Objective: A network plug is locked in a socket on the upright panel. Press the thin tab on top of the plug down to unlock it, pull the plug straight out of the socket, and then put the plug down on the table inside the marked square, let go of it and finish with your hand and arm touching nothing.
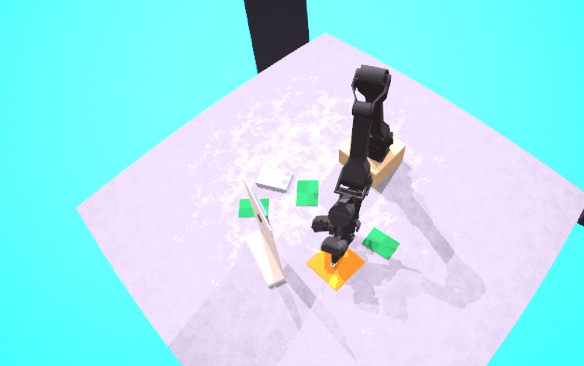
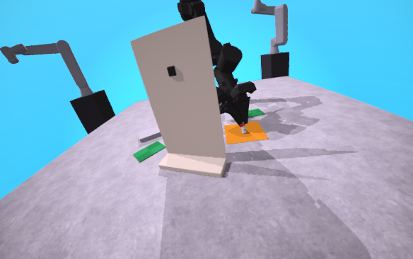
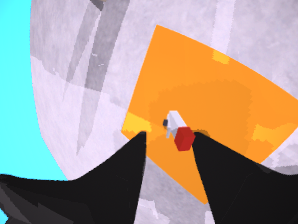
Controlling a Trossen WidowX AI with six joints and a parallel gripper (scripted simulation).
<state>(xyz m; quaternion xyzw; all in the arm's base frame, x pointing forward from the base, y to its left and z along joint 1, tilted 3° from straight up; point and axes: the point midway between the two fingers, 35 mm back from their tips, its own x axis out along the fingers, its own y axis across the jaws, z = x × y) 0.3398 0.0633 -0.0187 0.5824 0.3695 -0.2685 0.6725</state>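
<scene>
My gripper tip is 10 mm above the network plug. Also, from my gripper tip: upright panel 80 mm ahead, 170 mm to the right, 110 mm above; then marked orange square 20 mm below; then flat grey block 140 mm behind, 320 mm to the right, 20 mm below.
</scene>
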